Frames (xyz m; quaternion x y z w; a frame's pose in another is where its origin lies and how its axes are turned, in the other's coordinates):
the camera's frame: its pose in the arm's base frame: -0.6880 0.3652 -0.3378 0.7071 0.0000 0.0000 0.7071
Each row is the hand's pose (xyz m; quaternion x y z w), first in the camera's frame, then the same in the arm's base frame.
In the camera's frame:
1: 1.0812 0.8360 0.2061 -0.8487 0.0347 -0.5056 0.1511
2: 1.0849 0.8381 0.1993 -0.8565 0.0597 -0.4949 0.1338
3: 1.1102 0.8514 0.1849 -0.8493 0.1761 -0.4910 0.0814
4: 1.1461 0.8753 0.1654 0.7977 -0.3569 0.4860 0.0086
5: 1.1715 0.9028 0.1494 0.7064 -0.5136 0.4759 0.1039
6: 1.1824 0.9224 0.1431 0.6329 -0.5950 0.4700 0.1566
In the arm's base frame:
1: 0.3932 0.1591 0.4982 -0.4933 0.3821 -0.3330 0.7070
2: 0.3969 0.1659 0.5003 -0.5110 0.3922 -0.3077 0.7003
3: 0.4222 0.1803 0.5136 -0.5430 0.4717 -0.2227 0.6581
4: 0.4581 0.1998 0.5375 -0.5701 0.5960 -0.0913 0.5580
5: 0.4835 0.2158 0.5650 -0.5730 0.6997 0.0267 0.4260
6: 0.4944 0.2221 0.5846 -0.5583 0.7531 0.0884 0.3368

